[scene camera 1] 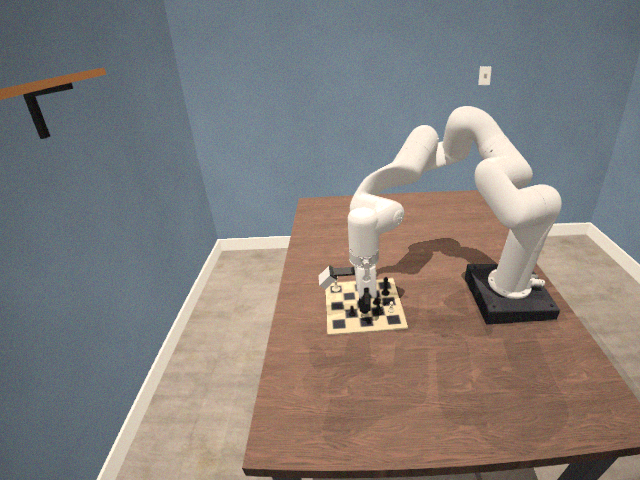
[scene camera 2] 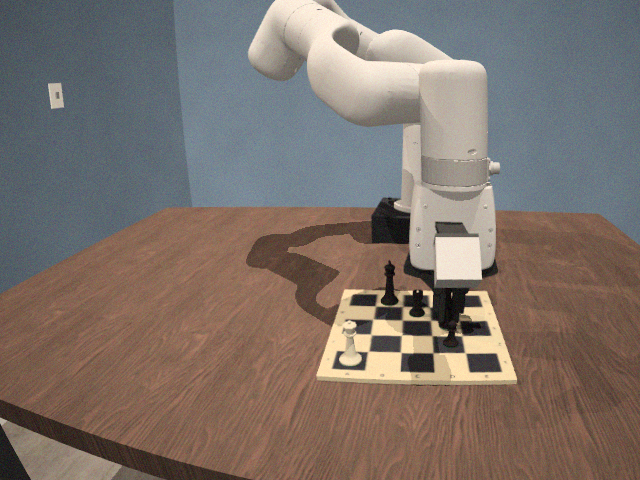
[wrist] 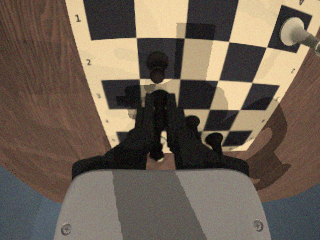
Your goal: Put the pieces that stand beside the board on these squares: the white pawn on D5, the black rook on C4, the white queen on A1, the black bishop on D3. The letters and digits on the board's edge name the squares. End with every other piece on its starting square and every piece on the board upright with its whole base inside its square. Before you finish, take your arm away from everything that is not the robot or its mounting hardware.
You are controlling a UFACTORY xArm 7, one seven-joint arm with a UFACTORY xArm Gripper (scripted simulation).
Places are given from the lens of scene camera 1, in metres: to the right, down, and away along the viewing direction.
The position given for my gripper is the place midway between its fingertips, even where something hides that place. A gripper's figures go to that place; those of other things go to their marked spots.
my gripper (scene camera 1: pixel 364 308): 0.13, 0.20, 0.99
chessboard (scene camera 1: pixel 339 321): 0.06, 0.23, 0.97
